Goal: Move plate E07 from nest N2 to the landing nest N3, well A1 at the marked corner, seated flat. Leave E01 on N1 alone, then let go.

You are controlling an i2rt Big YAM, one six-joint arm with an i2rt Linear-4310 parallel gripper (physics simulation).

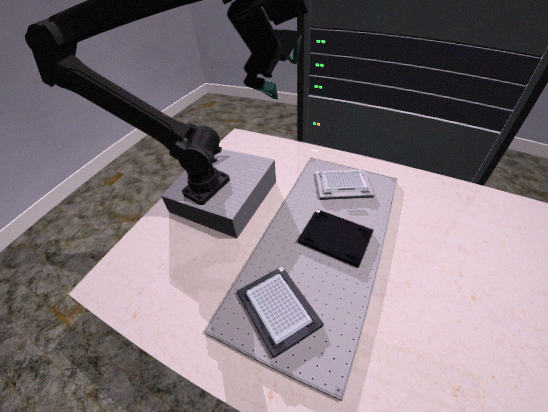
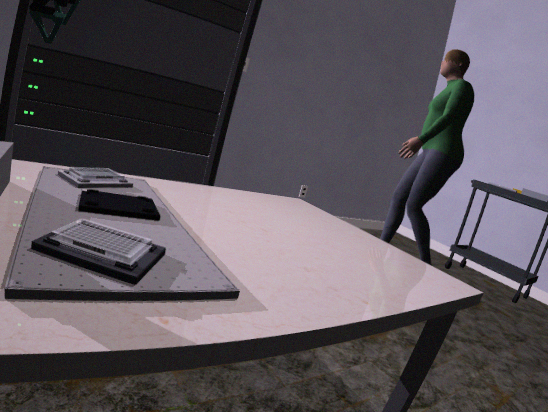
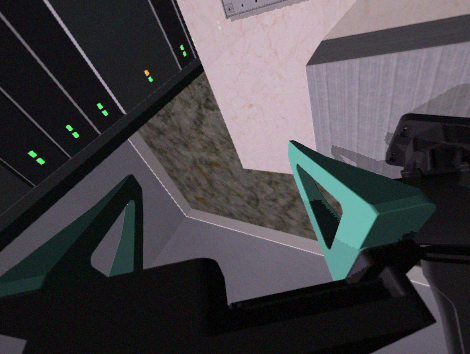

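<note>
A pale 96-well plate (image 1: 278,307) (image 2: 102,240) sits in the dark grey near nest (image 1: 243,296) (image 2: 134,274). Another pale plate (image 1: 345,180) (image 2: 95,173) sits in the light grey far nest (image 1: 350,195) (image 2: 112,185). Both look flat; their labels and the nest labels cannot be read, so I cannot tell which is E07. The black middle nest (image 1: 336,238) (image 2: 120,204) holds no plate and has a small white mark at one corner. My gripper (image 1: 284,79) (image 2: 56,29) (image 3: 212,164) is open and empty, high above the table and well away from the plates.
The nests stand on a perforated grey board (image 1: 295,370) (image 2: 190,282) (image 3: 237,7). The arm's base stands on a grey block (image 1: 250,175) (image 3: 350,90) beside it. A dark equipment rack (image 1: 303,100) rises behind the table. A person (image 2: 447,115) in green and a cart (image 2: 505,192) are at the right.
</note>
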